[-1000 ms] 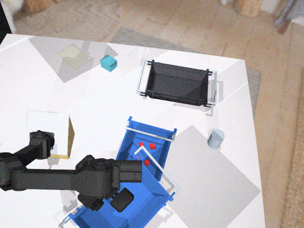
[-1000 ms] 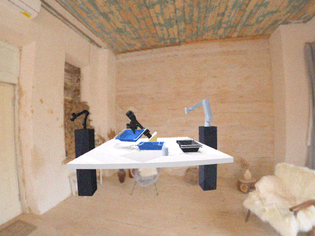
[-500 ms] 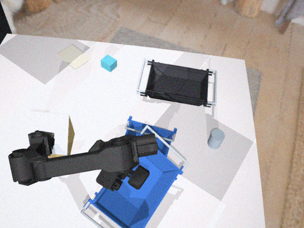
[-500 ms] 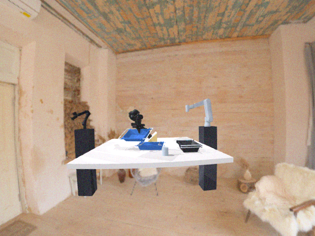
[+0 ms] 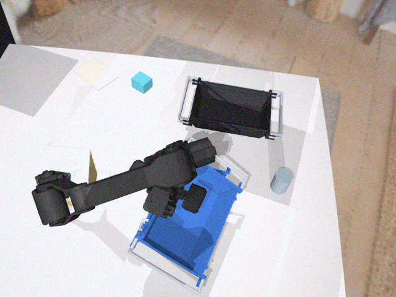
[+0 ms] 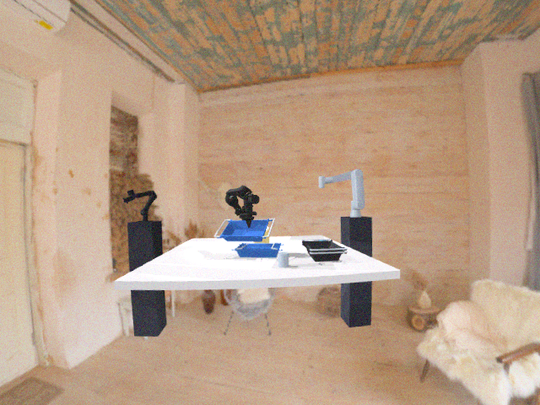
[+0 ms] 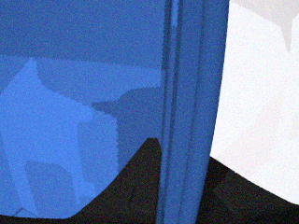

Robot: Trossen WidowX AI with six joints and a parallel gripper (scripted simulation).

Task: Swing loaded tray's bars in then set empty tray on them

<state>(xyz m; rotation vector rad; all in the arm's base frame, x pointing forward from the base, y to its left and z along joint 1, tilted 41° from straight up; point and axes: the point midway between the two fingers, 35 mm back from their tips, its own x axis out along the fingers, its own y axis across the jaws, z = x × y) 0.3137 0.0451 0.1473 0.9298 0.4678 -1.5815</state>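
Now: gripper tip 80 mm short of the blue tray and 20 mm to the left of it. From my gripper tip the other things lie so: grey cylinder: 340 mm ahead, 180 mm to the left, 140 mm below; then teal cube: 540 mm to the left, 160 mm behind, 150 mm below; then cream sheet: 580 mm to the left, 350 mm behind, 170 mm below.
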